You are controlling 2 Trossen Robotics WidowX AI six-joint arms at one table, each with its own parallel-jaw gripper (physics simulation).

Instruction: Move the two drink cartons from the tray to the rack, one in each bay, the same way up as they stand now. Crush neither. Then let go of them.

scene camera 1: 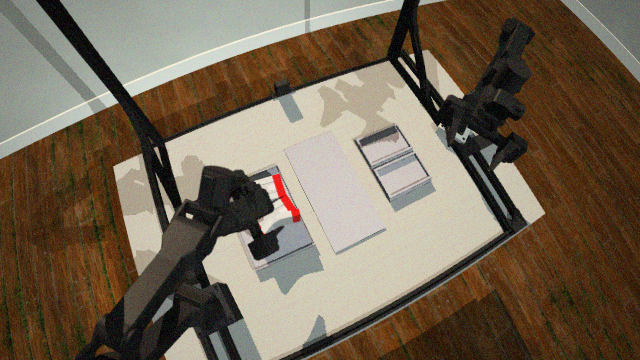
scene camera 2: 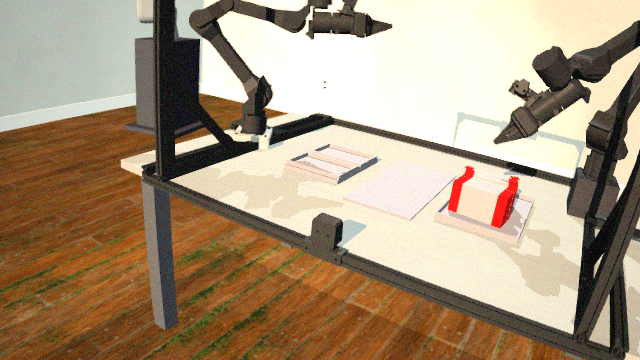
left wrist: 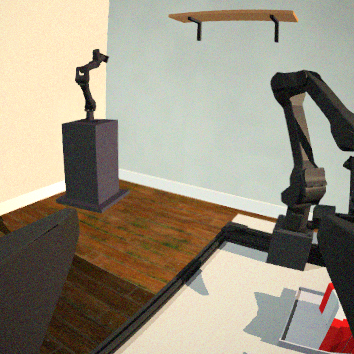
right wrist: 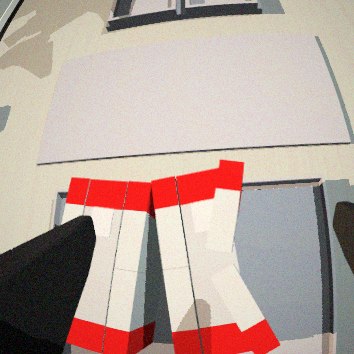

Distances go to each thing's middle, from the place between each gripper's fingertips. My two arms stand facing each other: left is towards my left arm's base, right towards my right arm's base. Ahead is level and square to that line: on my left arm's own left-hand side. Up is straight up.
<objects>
The pale grey mat (scene camera 1: 347,215) is 360 mm below my left hand, 200 mm behind it and 130 mm to the right of it. From my left hand the other things lie so: grey tray (scene camera 1: 295,237): 360 mm below, 330 mm to the right, 240 mm behind.
The grey tray lies 40 mm behind my right hand, 10 mm to the right of it and 150 mm below it. Also, from my right hand: pale grey mat (190 mm to the left, 150 mm below).
</objects>
